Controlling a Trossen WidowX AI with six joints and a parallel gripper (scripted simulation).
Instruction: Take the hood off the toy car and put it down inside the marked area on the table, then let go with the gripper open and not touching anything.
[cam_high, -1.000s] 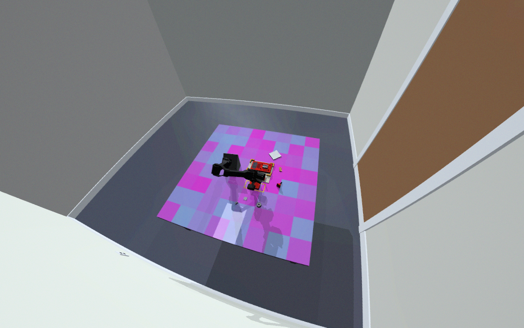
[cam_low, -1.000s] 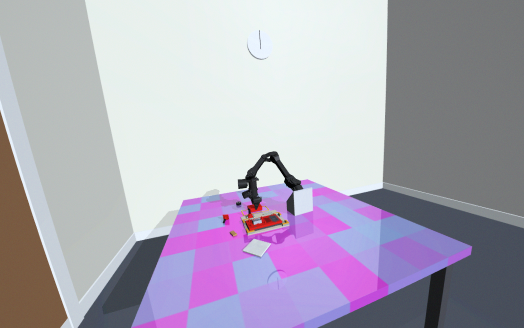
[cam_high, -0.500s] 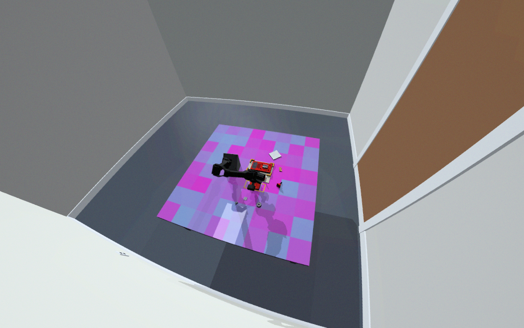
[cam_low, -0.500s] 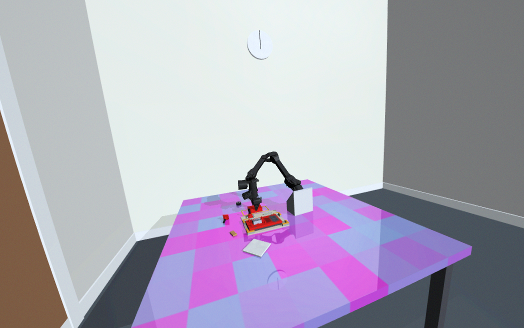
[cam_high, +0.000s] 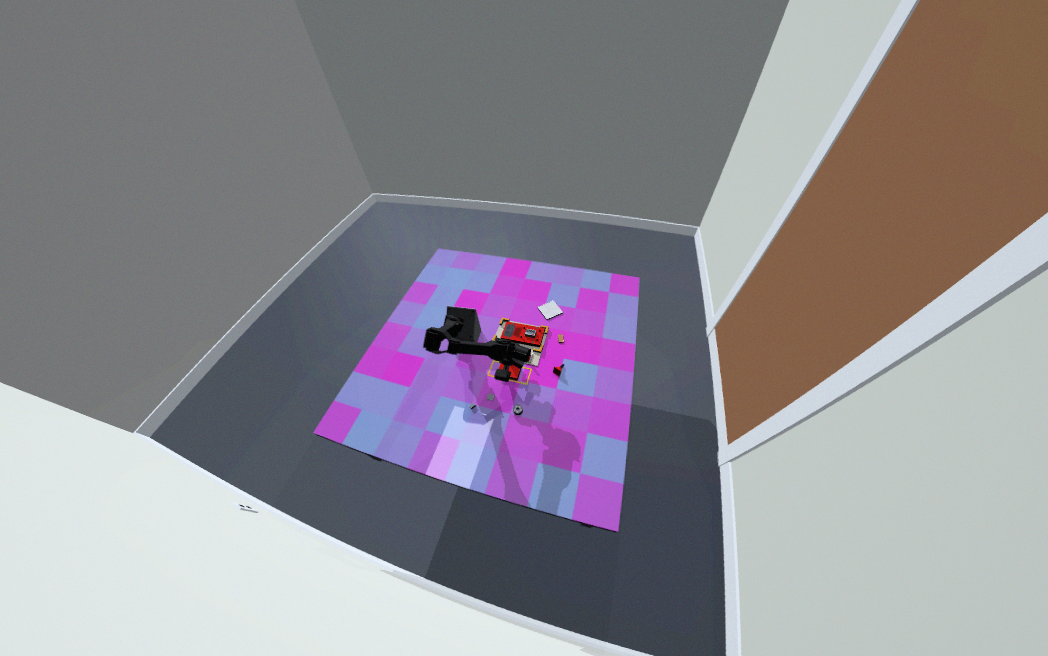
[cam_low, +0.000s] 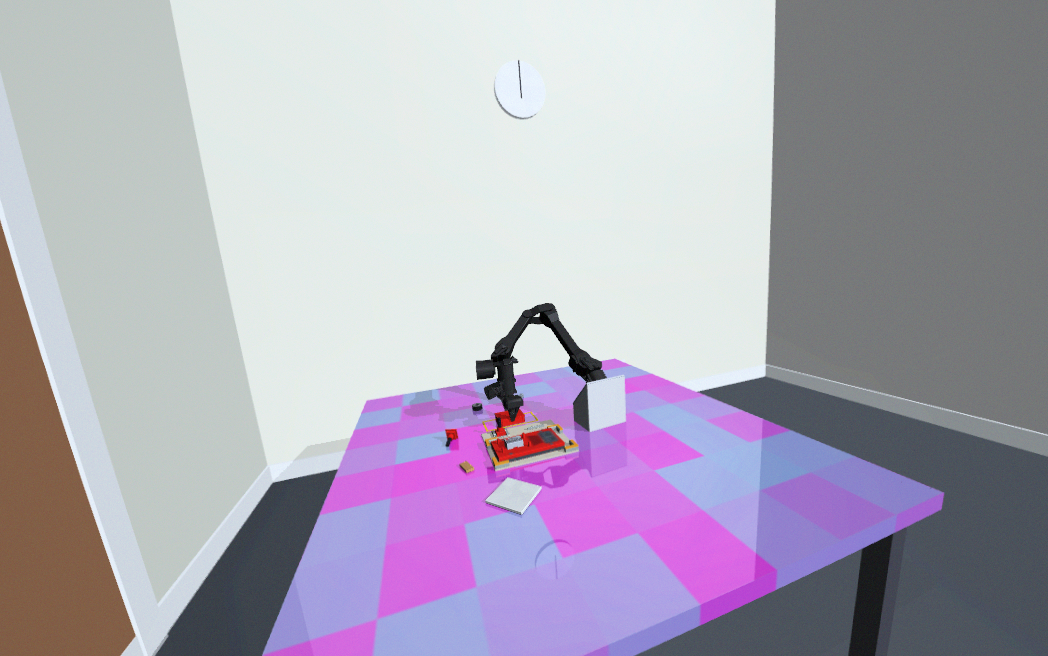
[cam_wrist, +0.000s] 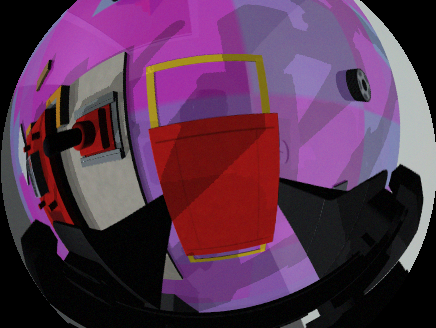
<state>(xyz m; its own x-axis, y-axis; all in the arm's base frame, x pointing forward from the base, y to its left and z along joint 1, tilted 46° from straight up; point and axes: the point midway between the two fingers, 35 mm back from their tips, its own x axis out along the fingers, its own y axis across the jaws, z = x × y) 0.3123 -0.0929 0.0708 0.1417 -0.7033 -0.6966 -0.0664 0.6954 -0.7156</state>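
Right now the red hood is right at my gripper tip. Also, from my gripper tip: small grey piece 14 cm to the right, 3 cm behind, 1 cm below; then black wheel 16 cm to the right, 10 cm ahead, 1 cm below; then small brown block 25 cm to the left, 18 cm ahead, 1 cm below.
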